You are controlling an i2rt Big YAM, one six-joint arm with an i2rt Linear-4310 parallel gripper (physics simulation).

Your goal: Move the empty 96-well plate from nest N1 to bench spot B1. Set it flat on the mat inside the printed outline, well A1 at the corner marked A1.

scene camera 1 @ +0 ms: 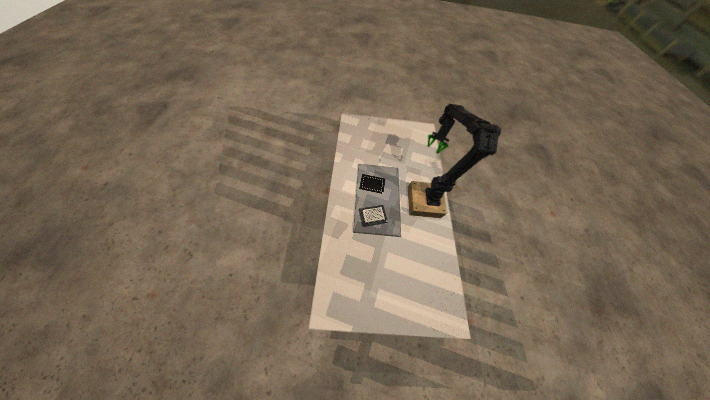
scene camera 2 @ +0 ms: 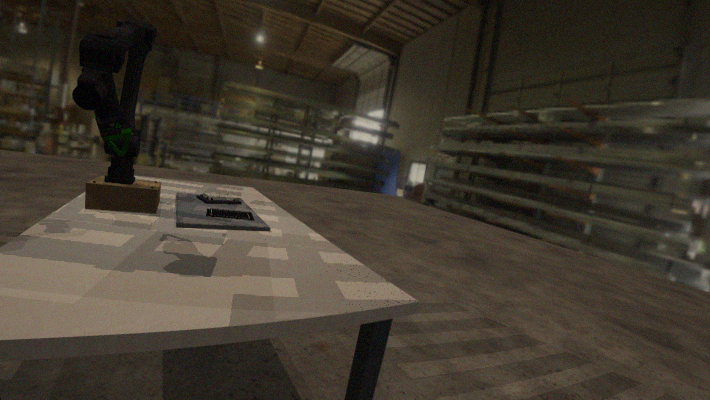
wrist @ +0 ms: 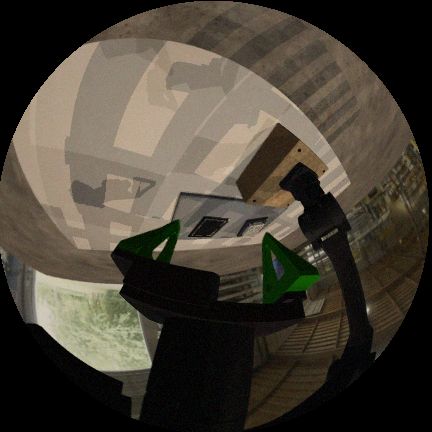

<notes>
The gripper (scene camera 2: 118,147) is open, holding nothing.
The gripper is seen too in the wrist view (wrist: 221,230).
</notes>
